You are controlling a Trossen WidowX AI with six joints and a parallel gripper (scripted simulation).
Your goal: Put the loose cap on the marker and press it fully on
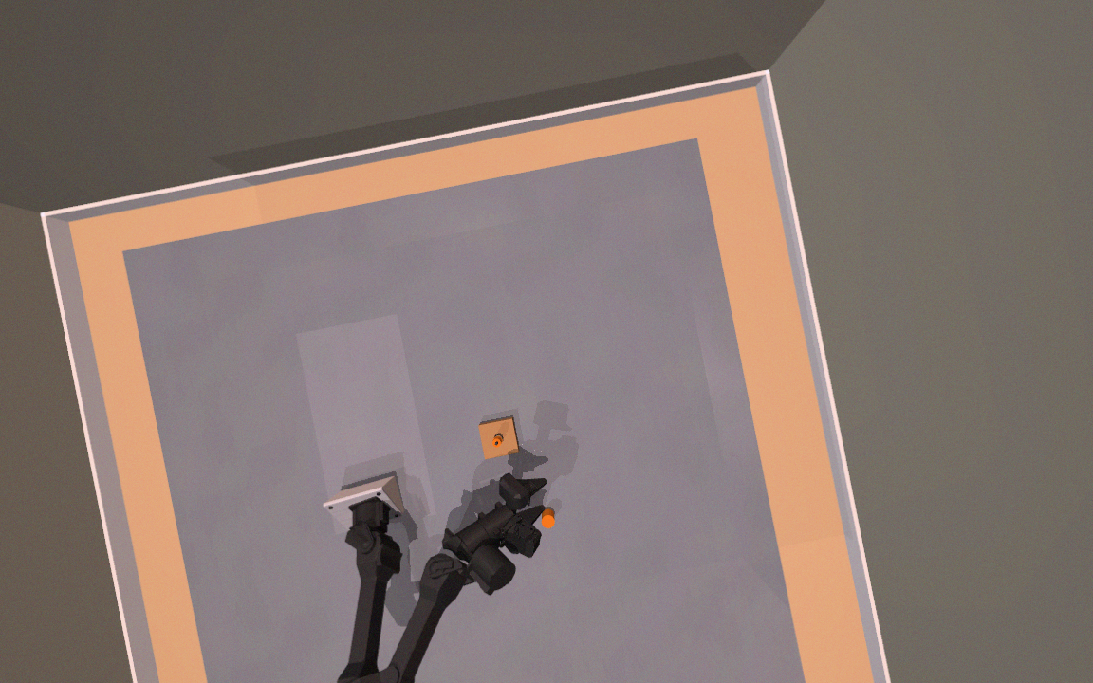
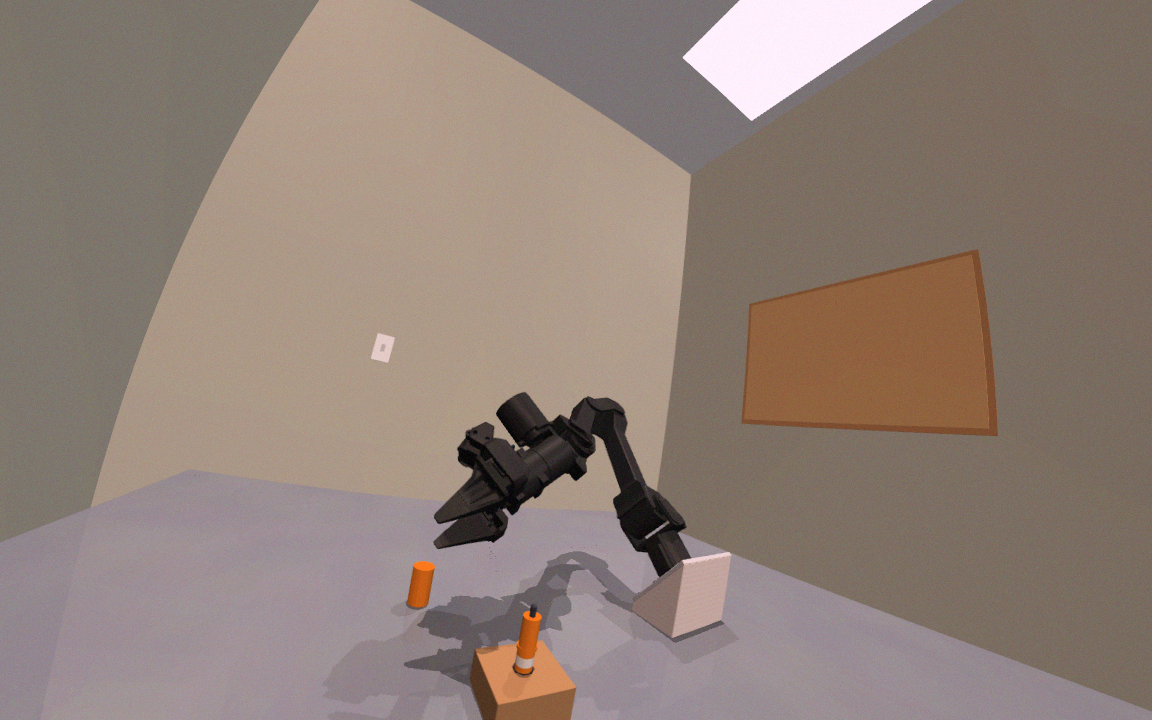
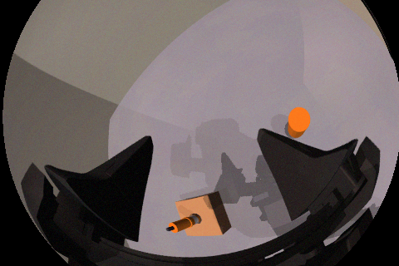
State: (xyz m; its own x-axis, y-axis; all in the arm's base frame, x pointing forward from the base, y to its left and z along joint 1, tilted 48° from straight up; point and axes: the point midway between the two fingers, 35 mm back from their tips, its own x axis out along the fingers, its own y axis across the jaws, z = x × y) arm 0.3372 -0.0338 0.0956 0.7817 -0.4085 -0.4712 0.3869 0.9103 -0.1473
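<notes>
Right now my gripper tip is 100 mm above the orange cap, 80 mm to the left of it and 20 mm past it.
</notes>
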